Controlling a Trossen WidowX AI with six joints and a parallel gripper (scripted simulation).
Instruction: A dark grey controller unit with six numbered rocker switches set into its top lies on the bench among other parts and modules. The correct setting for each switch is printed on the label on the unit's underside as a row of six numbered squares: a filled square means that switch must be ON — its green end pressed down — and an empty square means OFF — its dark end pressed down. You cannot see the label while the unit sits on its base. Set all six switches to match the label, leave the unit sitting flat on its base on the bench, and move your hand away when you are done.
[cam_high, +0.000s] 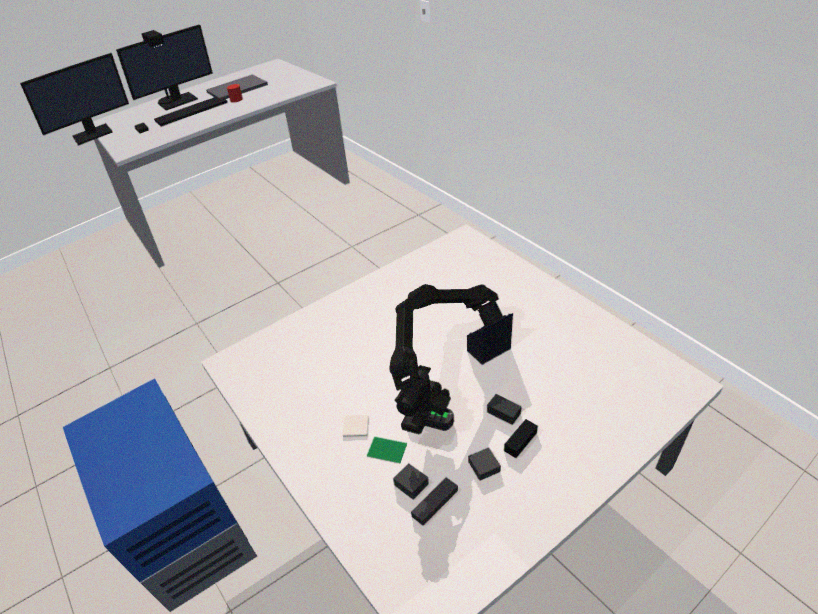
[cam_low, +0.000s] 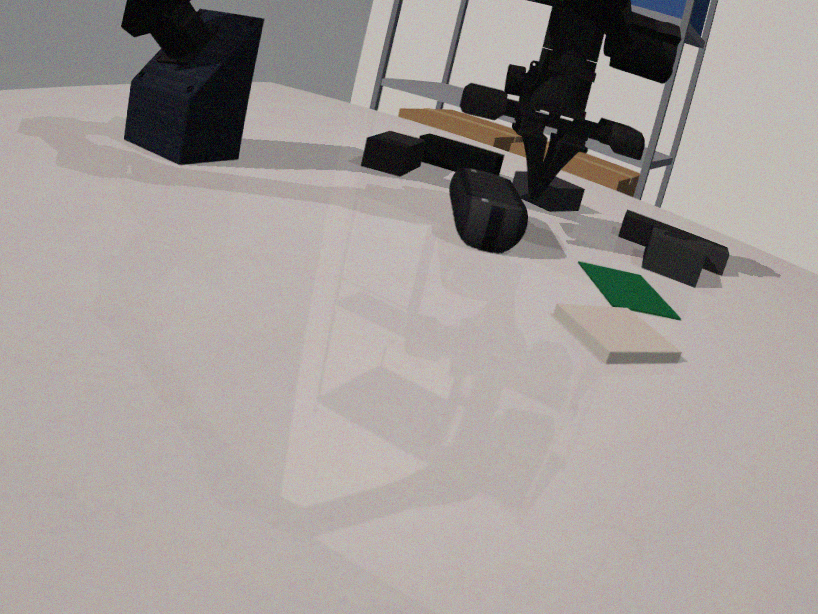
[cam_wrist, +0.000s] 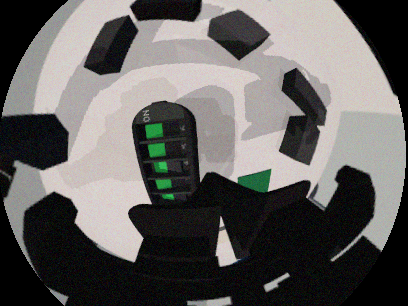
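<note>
The green board is 130 mm ahead of my gripper tip, 20 mm to the right of it and 40 mm below it. The rest, counted from my gripper tip: beige tile (150 mm ahead, 160 mm to the right, 40 mm below).
</note>
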